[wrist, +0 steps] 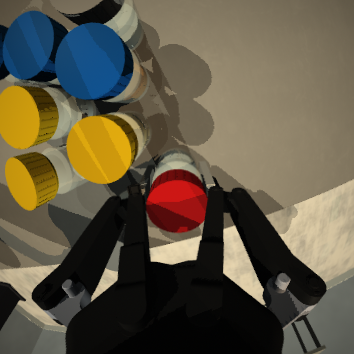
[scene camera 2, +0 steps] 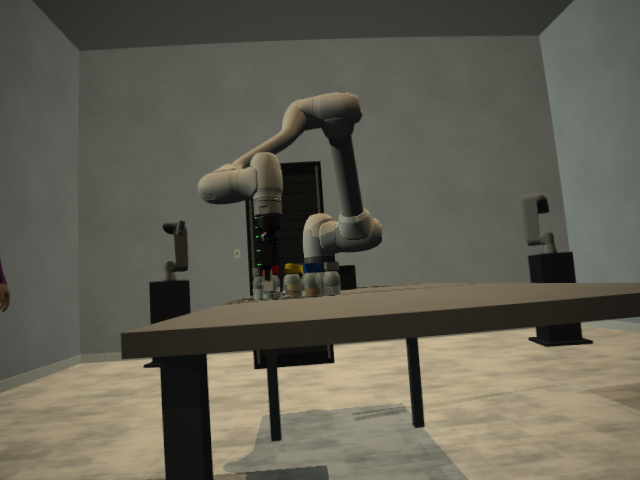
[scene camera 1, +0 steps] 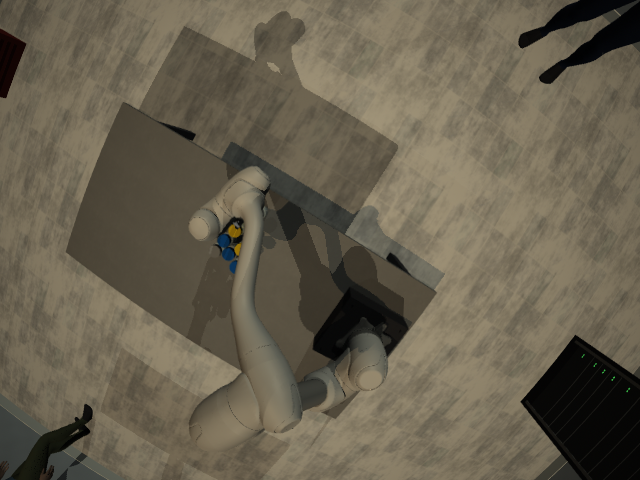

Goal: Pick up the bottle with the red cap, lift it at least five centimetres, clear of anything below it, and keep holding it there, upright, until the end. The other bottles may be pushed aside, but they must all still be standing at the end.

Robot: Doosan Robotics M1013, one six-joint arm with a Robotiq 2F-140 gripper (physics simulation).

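Where they show: gripper, fingertip midpoint: (scene camera 2: 271,290); arm's base at its link origin: (scene camera 1: 363,341).
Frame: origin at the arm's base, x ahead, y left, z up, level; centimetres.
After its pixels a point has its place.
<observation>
The bottle with the red cap (wrist: 177,202) {x 77.4, y -6.7, z -0.2 cm} (scene camera 2: 275,269) {x 79.0, y -5.2, z -1.5 cm} stands upright at the near side of the bottle group. In scene camera 2 its cap is about level with the neighbouring caps, and no gap shows under it. My gripper (wrist: 176,172) {x 77.4, y -7.2, z -8.0 cm} (scene camera 2: 267,283) {x 77.4, y -7.2, z -8.0 cm} is shut on this bottle, one finger on each side, with the fingertips low near the table. Yellow-capped bottles (wrist: 101,149) {x 72.5, y -1.2, z -0.2 cm} (scene camera 2: 293,279) {x 74.8, y -0.5, z -4.9 cm} stand to the left in the wrist view, the nearest close to my left finger. Blue-capped bottles (wrist: 90,61) {x 73.3, y 5.1, z -0.2 cm} (scene camera 2: 312,279) {x 75.9, y 5.7, z -5.3 cm} stand beyond them. The arm hides the red cap in scene camera 1.
A black-capped bottle (wrist: 92,11) {x 74.0, y 8.8, z -0.6 cm} shows at the wrist view's top edge. A pale-capped bottle (scene camera 2: 331,279) {x 76.3, y 11.7, z -5.7 cm} stands at the group's right in scene camera 2, and a clear bottle (scene camera 2: 257,287) {x 72.1, y -13.1, z -6.7 cm} beside my fingers. The table (scene camera 1: 144,206) {x 115.6, y 23.3, z -10.7 cm} (scene camera 2: 387,304) {x 133.0, y 25.7, z -10.7 cm} has its edge near the gripper.
</observation>
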